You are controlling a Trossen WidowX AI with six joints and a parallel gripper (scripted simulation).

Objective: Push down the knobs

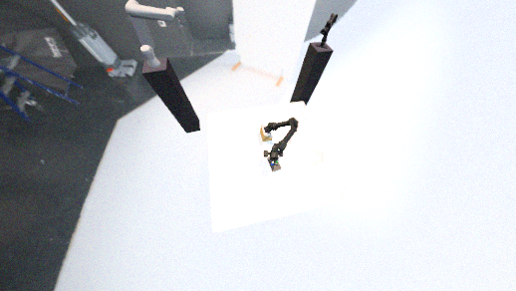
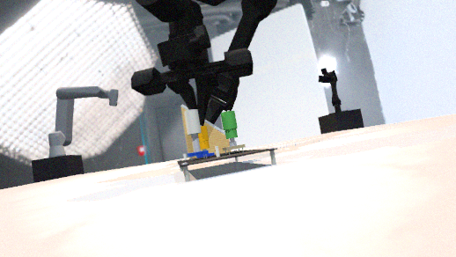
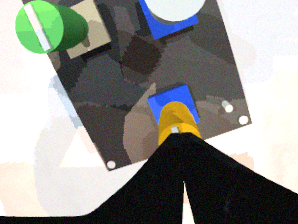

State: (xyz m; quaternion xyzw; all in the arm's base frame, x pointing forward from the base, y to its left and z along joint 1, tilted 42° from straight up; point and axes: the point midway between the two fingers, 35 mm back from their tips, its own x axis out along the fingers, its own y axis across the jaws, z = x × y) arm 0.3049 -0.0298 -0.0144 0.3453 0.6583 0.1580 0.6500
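The yellow knob is 1 cm below my gripper tip. The rest, counted from my gripper tip: green knob (6 cm ahead, 3 cm to the left, 1 cm below).
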